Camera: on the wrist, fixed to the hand. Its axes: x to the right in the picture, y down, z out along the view.
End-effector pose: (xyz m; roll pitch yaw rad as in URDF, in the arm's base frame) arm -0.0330 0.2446 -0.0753 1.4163 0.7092 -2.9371
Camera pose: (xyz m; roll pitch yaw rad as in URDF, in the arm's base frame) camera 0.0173 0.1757 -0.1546 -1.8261 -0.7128 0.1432
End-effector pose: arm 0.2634 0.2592 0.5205 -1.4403 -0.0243 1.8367
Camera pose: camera 0.3517 0.3076 0.5790 0.9919 0.0416 -1.2616
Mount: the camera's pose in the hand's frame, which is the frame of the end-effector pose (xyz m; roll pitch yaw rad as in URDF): 0.0249 -0.0702 -0.0895 -0.4501 0.0451 3.1300
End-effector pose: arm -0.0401 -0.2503 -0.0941 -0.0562 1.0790 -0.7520
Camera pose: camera -0.1378 -0.2618 -0.1564 -0.3783 -1.0332 2.3720
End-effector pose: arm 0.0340 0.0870 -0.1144 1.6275 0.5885 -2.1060
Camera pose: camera 0.1221 0.0526 -0.1823 -2.0471 -0.6020 0.9818
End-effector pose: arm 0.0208 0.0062 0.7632 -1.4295 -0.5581 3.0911
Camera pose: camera 0.0348 0.1041 0.8246 1.0072 0.5753 0.0008
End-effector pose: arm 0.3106 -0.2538 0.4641 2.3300 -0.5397 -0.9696
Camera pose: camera 0.4130 -0.2028 0.4861 -2.7938 0.5001 2.1438
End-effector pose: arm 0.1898 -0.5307 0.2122 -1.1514 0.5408 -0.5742
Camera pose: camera 0.1598 -0.6427 0.2231 0.6806 -0.5115 2.6092
